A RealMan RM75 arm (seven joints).
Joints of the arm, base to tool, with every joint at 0 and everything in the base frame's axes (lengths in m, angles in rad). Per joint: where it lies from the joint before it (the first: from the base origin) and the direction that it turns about. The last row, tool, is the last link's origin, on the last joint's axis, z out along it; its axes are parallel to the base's.
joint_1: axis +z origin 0 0 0.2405
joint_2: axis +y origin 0 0 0
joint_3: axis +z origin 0 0 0.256
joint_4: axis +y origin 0 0 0
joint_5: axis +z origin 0 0 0.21
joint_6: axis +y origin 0 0 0
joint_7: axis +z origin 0 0 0.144
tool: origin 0 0 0
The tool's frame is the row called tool.
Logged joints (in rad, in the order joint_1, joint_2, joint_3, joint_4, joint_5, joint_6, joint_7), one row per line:
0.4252, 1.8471, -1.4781, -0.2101, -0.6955, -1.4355, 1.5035
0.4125, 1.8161, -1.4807, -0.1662, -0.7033, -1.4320, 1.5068
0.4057, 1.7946, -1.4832, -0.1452, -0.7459, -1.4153, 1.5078
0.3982, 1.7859, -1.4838, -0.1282, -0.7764, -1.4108, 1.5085
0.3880, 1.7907, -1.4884, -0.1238, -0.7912, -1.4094, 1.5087
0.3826, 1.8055, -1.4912, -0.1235, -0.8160, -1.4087, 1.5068
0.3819, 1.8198, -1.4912, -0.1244, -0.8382, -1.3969, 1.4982
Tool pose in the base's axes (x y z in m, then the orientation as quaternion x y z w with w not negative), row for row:
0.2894, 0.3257, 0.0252, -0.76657, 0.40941, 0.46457, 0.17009
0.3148, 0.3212, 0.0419, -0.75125, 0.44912, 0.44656, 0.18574
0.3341, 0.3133, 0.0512, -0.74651, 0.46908, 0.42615, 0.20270
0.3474, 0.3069, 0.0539, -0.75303, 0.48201, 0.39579, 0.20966
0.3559, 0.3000, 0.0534, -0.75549, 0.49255, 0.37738, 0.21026
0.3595, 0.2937, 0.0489, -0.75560, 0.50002, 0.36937, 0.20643
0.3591, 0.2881, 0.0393, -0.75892, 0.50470, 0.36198, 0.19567
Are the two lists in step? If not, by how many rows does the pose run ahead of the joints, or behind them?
The pose runs 1 row behind the joints: the pose in row i belongs to the joints in row i - 1.
